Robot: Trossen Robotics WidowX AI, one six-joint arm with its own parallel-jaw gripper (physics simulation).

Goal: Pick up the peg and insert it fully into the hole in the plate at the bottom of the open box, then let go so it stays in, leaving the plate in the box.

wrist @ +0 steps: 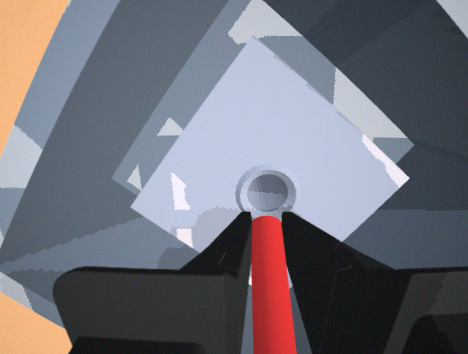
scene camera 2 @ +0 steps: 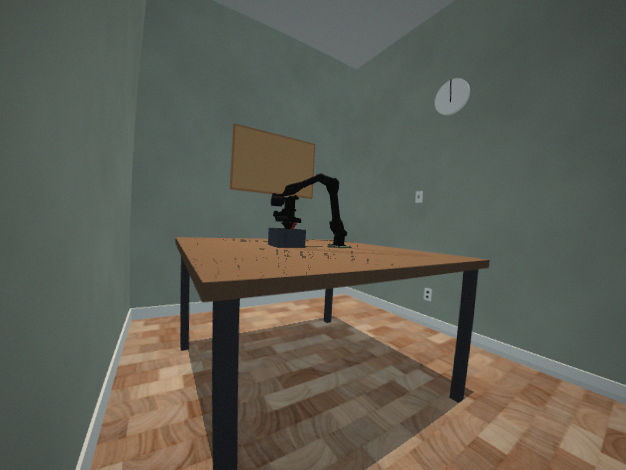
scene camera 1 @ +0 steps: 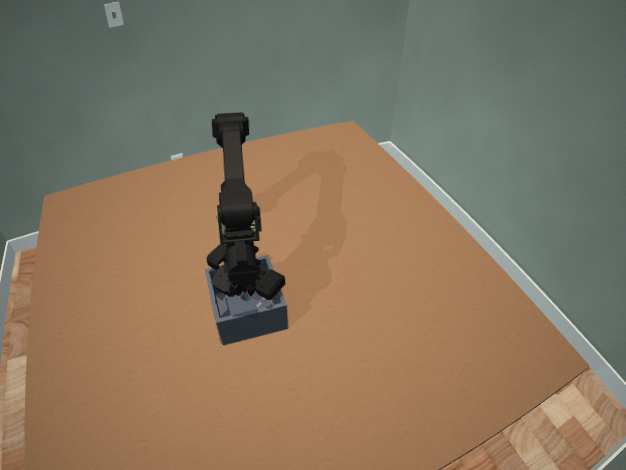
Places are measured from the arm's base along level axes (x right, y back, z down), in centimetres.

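Where they show: gripper, between the fingertips: (wrist: 265,220) (scene camera 1: 248,293); arm's base, origin of its link: (scene camera 2: 338,245).
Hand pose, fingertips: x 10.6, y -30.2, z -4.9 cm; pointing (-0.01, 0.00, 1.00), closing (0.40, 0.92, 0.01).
Note:
Each offset is from my fingertips to the centre of the thing. "*": to the spot under its first point. Level surfaces: height alone.
The red peg @[dx -1.8, dy +0.8, dz -3.6 cm] (scene camera 1: 247,291) (scene camera 2: 293,225) (wrist: 272,290) is between the fingers of my gripper (scene camera 1: 244,292) (scene camera 2: 289,227) (wrist: 265,220), which is shut on it. In scene camera 2 the peg leans to one side, its upper part above the box rim. In the wrist view its lower end is level with the fingertips, beside the round hole @[* dx +0.4, dy +0.1, dz +2.4 cm] (wrist: 267,192) and apart from its opening; the gap to the plate cannot be told. The pale plate @[dx +1.1, dy -0.4, dz +2.7 cm] (scene camera 1: 237,306) (wrist: 220,125) lies at the bottom of the open blue-grey box @[dx +1.1, dy -0.4, dz +1.2 cm] (scene camera 1: 252,324) (scene camera 2: 287,238) (wrist: 65,125). The fingertips are over the plate, near the hole.
The box walls stand around the fingers on the brown table @[dz +6.0 cm] (scene camera 1: 384,354) (scene camera 2: 227,260). The arm (scene camera 1: 233,161) (scene camera 2: 334,207) reaches from its base, behind the box in scene camera 1, and down over the box.

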